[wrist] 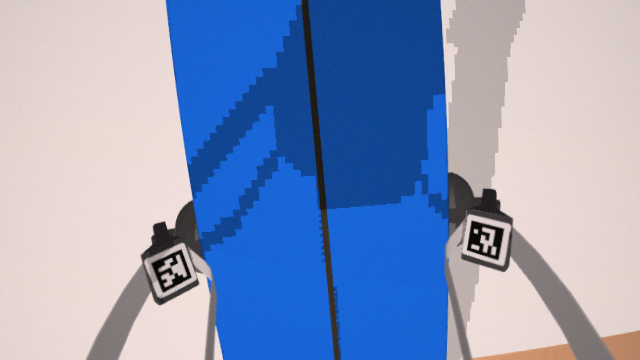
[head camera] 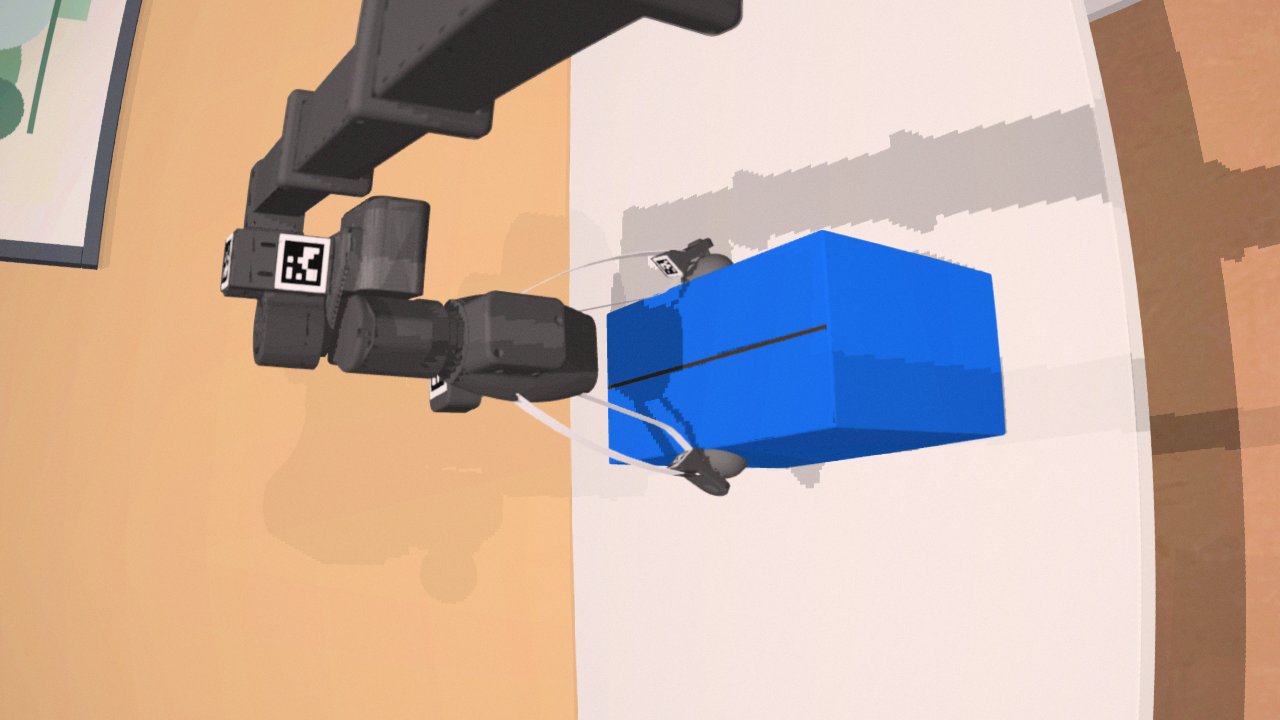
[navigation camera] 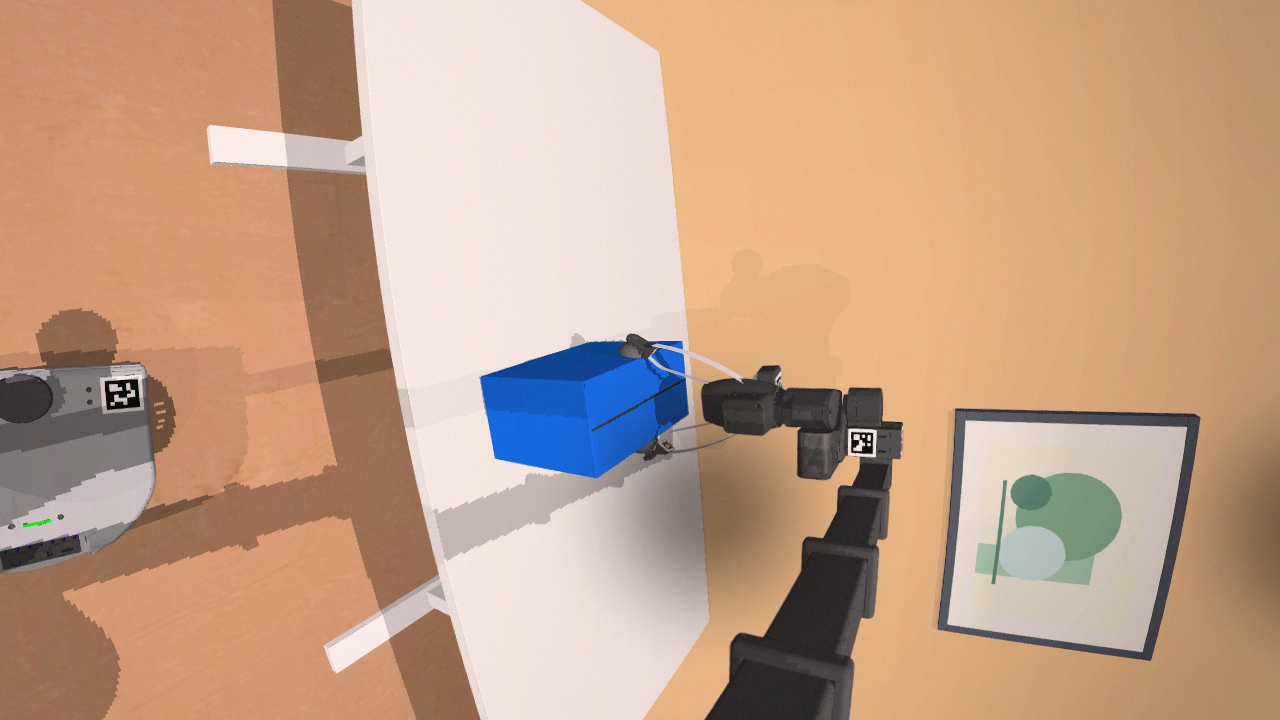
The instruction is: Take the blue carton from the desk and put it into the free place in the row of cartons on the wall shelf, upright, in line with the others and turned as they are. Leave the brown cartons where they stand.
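Seen in the pictures: gripper, fingertip midpoint: (head camera: 733,365); robot's base at its link origin: (navigation camera: 23,395).
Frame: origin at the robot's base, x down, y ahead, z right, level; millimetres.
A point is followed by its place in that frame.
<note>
The blue carton (head camera: 913,340) @[y -42, x -824, z 467 mm] (navigation camera: 537,429) @[y -49, x -816, z 468 mm] (wrist: 380,280), with a dark line along its top face, stands on the white desk (head camera: 850,582) @[y 148, x -721, z 611 mm] (navigation camera: 519,179) @[y 307, x -721, z 544 mm] (wrist: 75,100). My gripper (head camera: 718,365) @[y -23, x -868, z 602 mm] (navigation camera: 646,397) @[y -23, x -868, z 602 mm] (wrist: 325,211) @[y -23, x -868, z 602 mm] is shut on the carton near its wall-side end, with one rounded fingertip against each long side. In the wrist view, the carton edges partly hide both fingertips. The underside of the carton is hidden. The wall shelf and the brown cartons do not show in these views.
The tan wall (head camera: 402,644) @[y 315, x -935, z 1109 mm] (navigation camera: 895,179) @[y 378, x -1211, z 1100 mm] rises behind the desk. A framed picture (navigation camera: 1063,537) @[y -366, x -1551, z 1186 mm] hangs on it near the arm (head camera: 429,80) @[y -85, x -1207, z 312 mm] (navigation camera: 819,591) @[y -85, x -1197, z 284 mm]. The robot's base (navigation camera: 80,465) @[y -110, x -160, z 64 mm] is on the floor in front of the desk, and white desk legs (navigation camera: 268,147) show beside it.
</note>
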